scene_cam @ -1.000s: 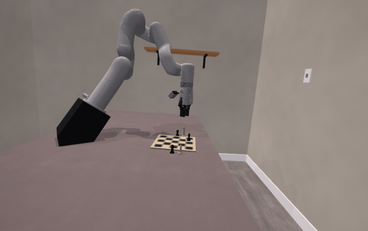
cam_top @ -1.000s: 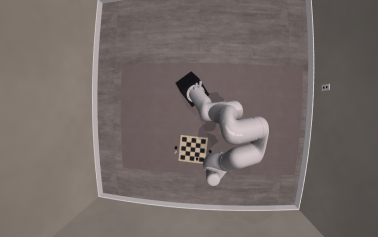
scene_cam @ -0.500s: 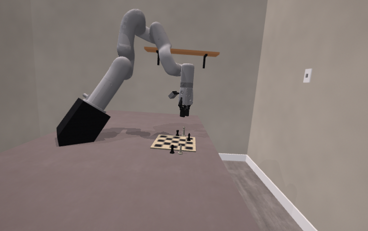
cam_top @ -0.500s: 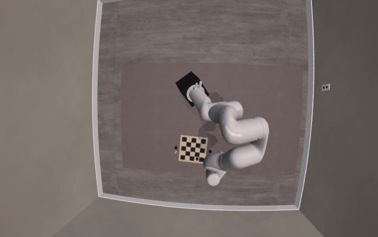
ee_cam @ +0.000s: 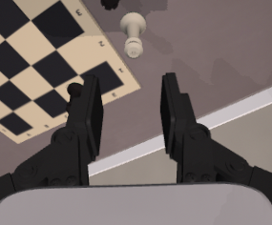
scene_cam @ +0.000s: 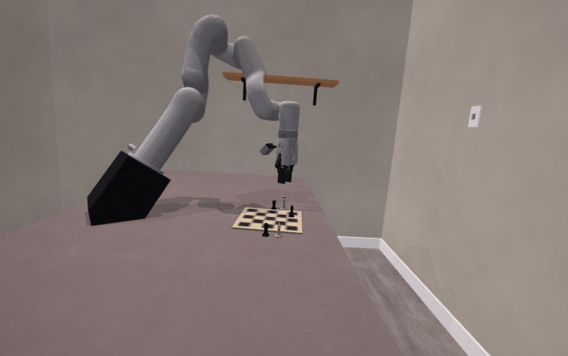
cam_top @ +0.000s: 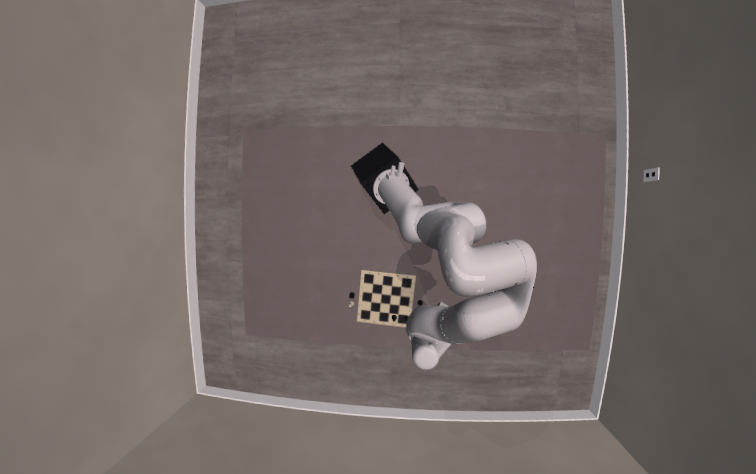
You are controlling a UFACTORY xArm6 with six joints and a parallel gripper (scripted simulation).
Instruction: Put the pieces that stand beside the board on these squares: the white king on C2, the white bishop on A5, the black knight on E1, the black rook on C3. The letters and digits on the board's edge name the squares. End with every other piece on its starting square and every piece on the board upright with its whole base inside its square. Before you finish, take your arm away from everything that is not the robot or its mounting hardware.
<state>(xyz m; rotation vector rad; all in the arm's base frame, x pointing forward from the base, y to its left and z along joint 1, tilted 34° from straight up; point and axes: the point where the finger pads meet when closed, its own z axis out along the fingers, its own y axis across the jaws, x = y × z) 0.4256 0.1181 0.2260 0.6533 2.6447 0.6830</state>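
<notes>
Right now the white king is 100 mm below my hand. From my hand the other things lie so: chessboard (140 mm to the right, 130 mm below, 20 mm behind); then black piece (280 mm to the right, 110 mm below, 10 mm behind); then white bishop (280 mm to the right, 110 mm below, 30 mm ahead).
</notes>
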